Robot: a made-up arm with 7 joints. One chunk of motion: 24 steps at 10 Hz.
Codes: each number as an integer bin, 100 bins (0 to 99) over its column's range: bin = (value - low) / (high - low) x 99, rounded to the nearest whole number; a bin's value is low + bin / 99 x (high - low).
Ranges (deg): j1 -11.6..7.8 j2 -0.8..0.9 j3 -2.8..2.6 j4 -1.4..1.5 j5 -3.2..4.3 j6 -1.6..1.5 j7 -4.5..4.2
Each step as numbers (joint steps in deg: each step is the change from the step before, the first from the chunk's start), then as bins.
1 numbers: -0.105 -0.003 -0.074 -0.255 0.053 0.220 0.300
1 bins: 59 46 50 39 43 58 55
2 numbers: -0.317 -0.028 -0.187 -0.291 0.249 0.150 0.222
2 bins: 58 45 48 38 46 56 54
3 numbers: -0.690 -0.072 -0.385 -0.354 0.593 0.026 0.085
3 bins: 56 42 44 36 50 52 52
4 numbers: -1.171 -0.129 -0.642 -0.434 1.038 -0.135 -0.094
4 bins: 53 39 40 33 56 47 50
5 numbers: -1.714 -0.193 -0.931 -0.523 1.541 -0.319 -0.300
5 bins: 50 35 34 30 63 41 48
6 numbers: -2.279 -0.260 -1.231 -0.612 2.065 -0.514 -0.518
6 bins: 48 31 29 27 69 35 45
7 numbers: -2.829 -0.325 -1.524 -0.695 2.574 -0.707 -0.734
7 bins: 45 28 23 24 76 29 43
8 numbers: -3.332 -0.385 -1.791 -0.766 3.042 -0.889 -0.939
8 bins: 42 24 18 22 82 23 41
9 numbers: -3.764 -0.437 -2.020 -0.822 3.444 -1.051 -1.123
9 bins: 40 21 14 20 88 18 38
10 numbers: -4.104 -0.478 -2.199 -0.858 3.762 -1.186 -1.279
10 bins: 38 19 11 19 92 13 37
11 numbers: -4.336 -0.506 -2.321 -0.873 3.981 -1.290 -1.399
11 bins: 37 17 9 18 95 10 35
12 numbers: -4.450 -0.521 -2.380 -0.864 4.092 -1.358 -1.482
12 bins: 36 16 8 18 96 8 34
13 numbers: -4.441 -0.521 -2.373 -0.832 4.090 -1.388 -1.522
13 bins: 37 16 8 19 96 7 34
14 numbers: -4.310 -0.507 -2.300 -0.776 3.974 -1.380 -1.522
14 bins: 37 17 9 21 95 7 34
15 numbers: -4.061 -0.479 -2.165 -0.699 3.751 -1.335 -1.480
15 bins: 38 19 12 24 92 8 34
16 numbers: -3.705 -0.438 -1.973 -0.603 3.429 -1.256 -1.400
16 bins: 40 21 15 27 88 11 35
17 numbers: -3.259 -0.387 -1.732 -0.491 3.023 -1.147 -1.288
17 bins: 43 24 20 31 82 14 37
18 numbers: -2.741 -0.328 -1.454 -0.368 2.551 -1.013 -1.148
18 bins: 45 27 25 35 76 19 38
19 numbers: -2.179 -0.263 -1.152 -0.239 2.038 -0.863 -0.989
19 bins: 48 31 30 40 69 24 40
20 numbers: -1.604 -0.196 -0.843 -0.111 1.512 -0.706 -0.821
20 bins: 51 35 36 44 62 29 42
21 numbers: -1.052 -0.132 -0.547 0.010 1.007 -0.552 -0.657
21 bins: 54 39 41 48 56 33 44
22 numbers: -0.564 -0.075 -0.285 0.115 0.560 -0.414 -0.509
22 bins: 56 42 46 52 50 38 45
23 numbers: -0.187 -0.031 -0.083 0.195 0.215 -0.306 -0.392
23 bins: 58 45 50 54 45 41 47
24 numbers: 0.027 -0.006 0.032 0.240 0.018 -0.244 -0.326
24 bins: 59 46 52 56 42 43 47
